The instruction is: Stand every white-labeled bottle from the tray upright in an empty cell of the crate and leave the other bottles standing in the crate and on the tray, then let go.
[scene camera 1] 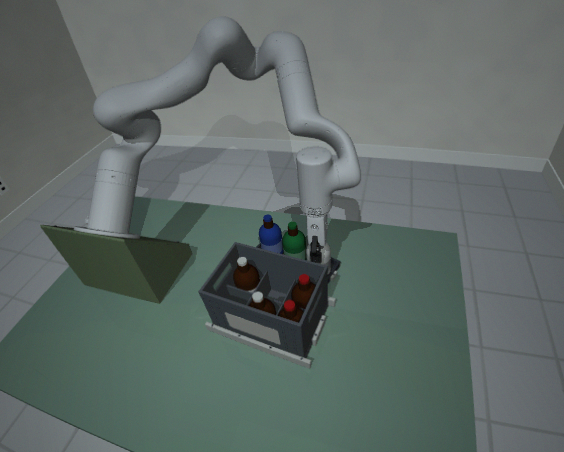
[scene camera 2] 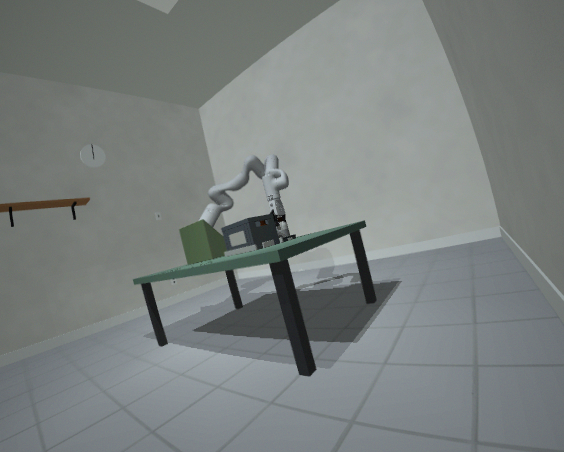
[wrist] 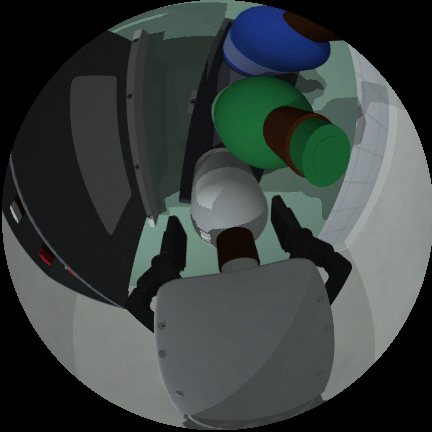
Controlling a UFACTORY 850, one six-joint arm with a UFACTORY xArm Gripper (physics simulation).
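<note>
The white-labeled bottle (scene camera 1: 326, 254) (wrist: 227, 200) stands upright at the near end of the dark tray (scene camera 1: 336, 265) (wrist: 199, 137). My gripper (scene camera 1: 315, 256) (wrist: 225, 216) is open and low over it, with one finger on each side of the bottle and gaps between. The green bottle (scene camera 1: 294, 243) (wrist: 257, 120) and the blue bottle (scene camera 1: 270, 235) (wrist: 272, 42) stand beside it in the tray. The grey crate (scene camera 1: 295, 336) (scene camera 2: 259, 235) (wrist: 60, 120) holds two white-capped and two red-capped brown bottles. Its back middle cell is empty; the front left cell is largely hidden in the first scene view.
Light rails (scene camera 1: 260, 345) (wrist: 136, 120) run along the crate's sides, one between the crate and the tray. The crate's walls rise close beside the gripper. A green block (scene camera 1: 110, 265) (scene camera 2: 197, 245) supports the arm's base on the green table (scene camera 1: 390, 350) (scene camera 2: 250, 257).
</note>
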